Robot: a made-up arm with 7 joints. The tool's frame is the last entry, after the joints.
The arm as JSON. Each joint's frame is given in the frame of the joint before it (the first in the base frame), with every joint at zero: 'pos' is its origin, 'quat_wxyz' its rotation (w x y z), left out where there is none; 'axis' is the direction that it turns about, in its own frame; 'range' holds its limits. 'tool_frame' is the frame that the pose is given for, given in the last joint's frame.
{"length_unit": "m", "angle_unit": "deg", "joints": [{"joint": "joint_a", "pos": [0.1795, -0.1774, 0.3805], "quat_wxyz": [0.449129, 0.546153, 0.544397, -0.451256], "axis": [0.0, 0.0, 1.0], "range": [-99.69, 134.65]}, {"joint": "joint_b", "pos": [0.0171, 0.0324, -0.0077], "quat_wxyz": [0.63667, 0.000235, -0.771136, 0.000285], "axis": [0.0, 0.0, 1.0], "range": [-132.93, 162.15]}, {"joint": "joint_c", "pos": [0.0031, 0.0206, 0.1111], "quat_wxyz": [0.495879, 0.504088, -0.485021, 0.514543], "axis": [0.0, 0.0, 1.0], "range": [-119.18, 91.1]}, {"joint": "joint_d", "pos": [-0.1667, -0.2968, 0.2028], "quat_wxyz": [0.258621, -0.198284, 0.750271, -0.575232], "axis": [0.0, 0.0, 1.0], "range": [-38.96, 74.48]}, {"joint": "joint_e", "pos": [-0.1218, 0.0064, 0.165], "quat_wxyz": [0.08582, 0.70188, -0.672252, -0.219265], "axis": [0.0, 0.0, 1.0], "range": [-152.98, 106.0]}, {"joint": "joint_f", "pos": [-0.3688, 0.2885, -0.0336], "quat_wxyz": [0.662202, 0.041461, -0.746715, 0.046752], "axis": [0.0, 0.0, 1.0], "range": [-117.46, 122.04]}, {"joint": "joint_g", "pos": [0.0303, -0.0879, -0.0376], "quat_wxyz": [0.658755, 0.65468, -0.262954, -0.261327], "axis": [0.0, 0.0, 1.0], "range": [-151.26, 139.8]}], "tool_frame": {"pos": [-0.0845, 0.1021, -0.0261], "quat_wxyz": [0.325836, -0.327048, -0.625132, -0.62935]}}
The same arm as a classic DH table. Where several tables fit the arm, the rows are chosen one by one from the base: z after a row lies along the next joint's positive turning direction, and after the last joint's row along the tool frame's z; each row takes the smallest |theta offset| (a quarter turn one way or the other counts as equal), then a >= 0, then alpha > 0; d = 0 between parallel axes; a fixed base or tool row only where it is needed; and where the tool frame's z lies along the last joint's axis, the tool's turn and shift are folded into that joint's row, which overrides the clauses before.
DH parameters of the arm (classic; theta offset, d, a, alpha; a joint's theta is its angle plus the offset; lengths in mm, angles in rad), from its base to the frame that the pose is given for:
base (fixed): -0.004 414.6 180.2 1.7612
joint_a: 0 168.9 32.4 -1.7612
joint_b: -1.5329 94.1 3.9 1.5495
joint_c: -0.8907 208.6 316.4 -1.7767
joint_d: 1.3442 516.9 -40.5 -2.6662
joint_e: 1.2629 257.2 -332.5 1.6897
joint_f: 0.8262 294.2 82.5 1.5663
joint_g: 0 16.3 -84.9 -1.5663
tool (fixed): -2.1819 101.7 0 0
Joint limits (rad, base to tool): -1.7399..2.3501 -2.3201..2.8301 -2.0801..1.59 -0.68..1.2999 -2.67..1.85 -2.0501..2.13 -2.64..2.44

